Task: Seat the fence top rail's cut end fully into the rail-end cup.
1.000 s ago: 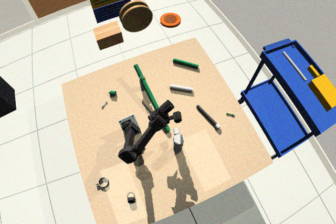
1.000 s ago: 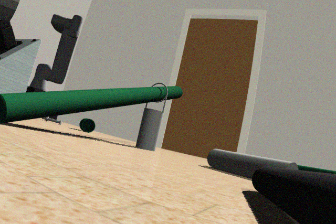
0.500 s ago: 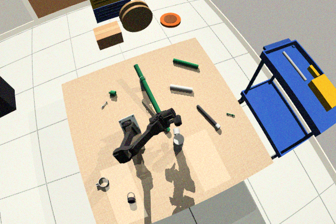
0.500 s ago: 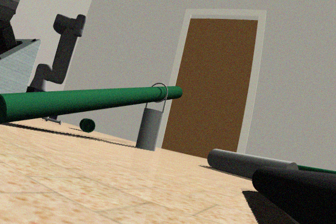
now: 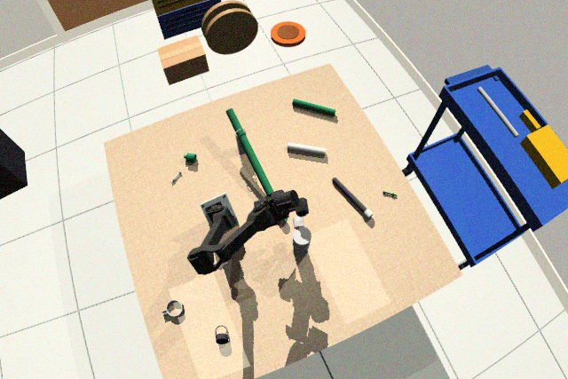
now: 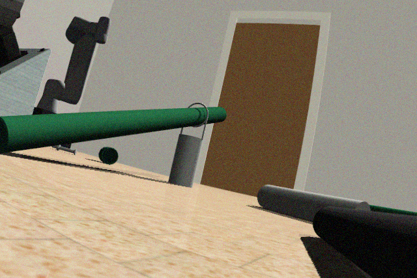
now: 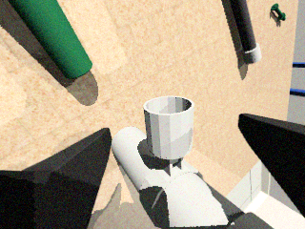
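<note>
Right now the grey rail-end cup is 3 cm to the right of my gripper tip and 2 cm below it. From my gripper tip the other things lie so: white pipe 23 cm ahead, 32 cm to the left, 13 cm below; dark loop cap 45 cm behind, 25 cm to the right, 13 cm below; bolt 36 cm behind, 47 cm to the left, 14 cm below.
</note>
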